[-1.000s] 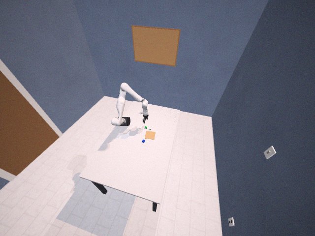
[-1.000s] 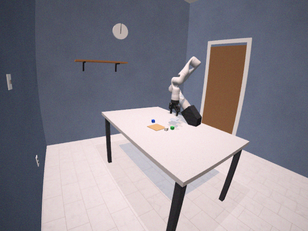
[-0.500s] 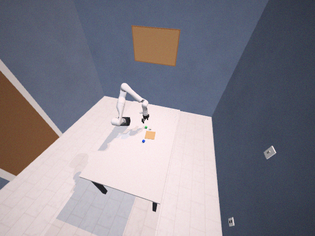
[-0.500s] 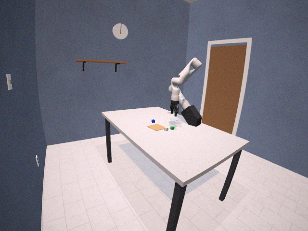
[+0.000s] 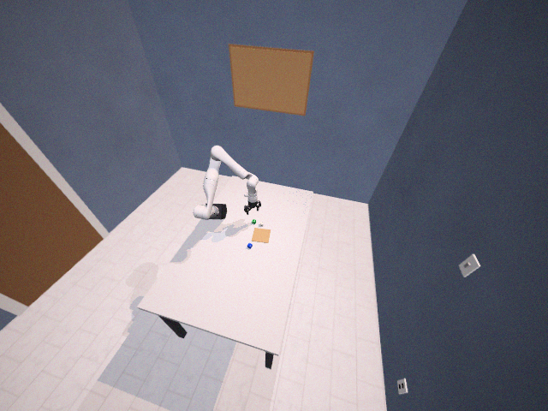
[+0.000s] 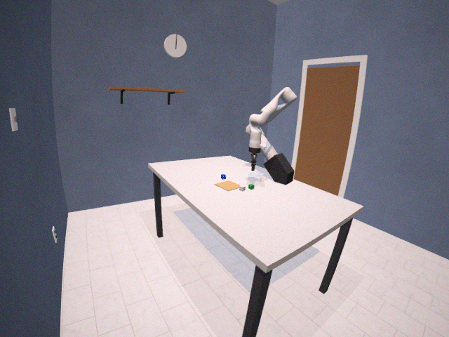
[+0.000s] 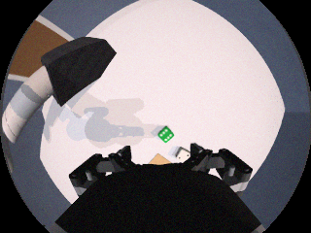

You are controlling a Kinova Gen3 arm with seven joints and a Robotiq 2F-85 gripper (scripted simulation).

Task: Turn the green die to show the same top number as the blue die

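Right now my hand is 10 mm to the right of the green die and 130 mm above it. The rest, counted from my hand: white die: 80 mm ahead, 10 mm to the right, 130 mm below; then blue die: 30 mm ahead, 250 mm to the right, 130 mm below; then tan mat: 90 mm ahead, 120 mm to the right, 140 mm below.
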